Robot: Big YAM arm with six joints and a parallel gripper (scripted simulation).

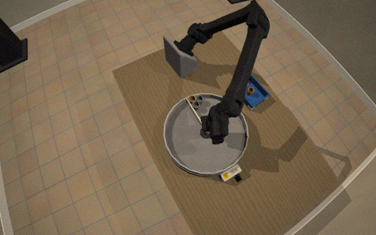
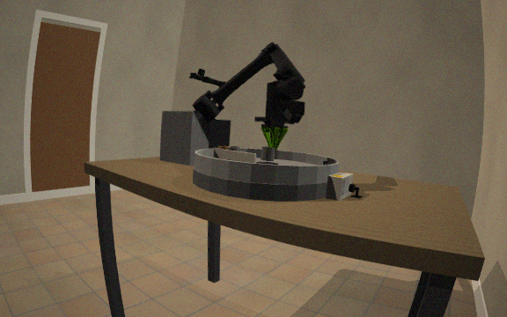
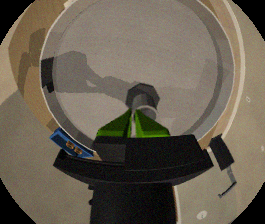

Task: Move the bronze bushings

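The grey turntable is 50 mm below my hand, 20 mm to the right of it and 10 mm behind it. Round my hand: blue crate (350 mm to the left, 120 mm behind, 80 mm below).
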